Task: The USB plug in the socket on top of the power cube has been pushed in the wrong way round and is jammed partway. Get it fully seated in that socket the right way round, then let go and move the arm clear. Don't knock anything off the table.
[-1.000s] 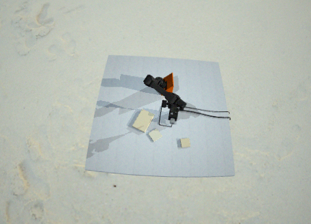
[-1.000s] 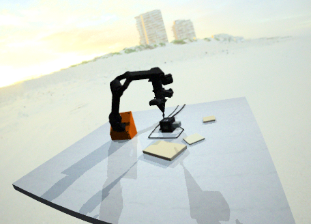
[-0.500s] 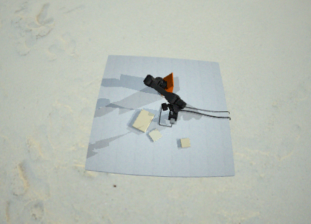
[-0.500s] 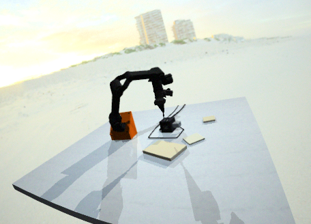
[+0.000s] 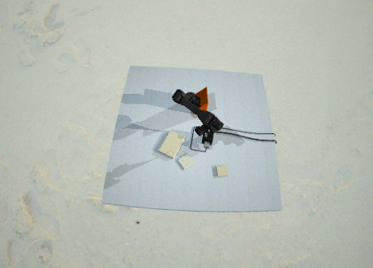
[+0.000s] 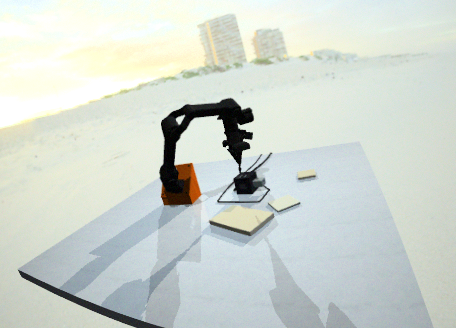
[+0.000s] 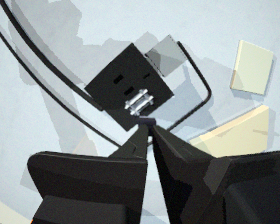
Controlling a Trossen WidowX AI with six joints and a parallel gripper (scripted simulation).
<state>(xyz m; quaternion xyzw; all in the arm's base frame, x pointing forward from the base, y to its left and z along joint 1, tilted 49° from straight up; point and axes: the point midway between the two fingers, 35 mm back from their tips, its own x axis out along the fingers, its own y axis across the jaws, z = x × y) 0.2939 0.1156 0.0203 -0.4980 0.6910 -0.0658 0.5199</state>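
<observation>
My gripper tip is 2 cm above the USB plug. Also, from my gripper tip: silver socket: 7 cm below, 1 cm to the left.
</observation>
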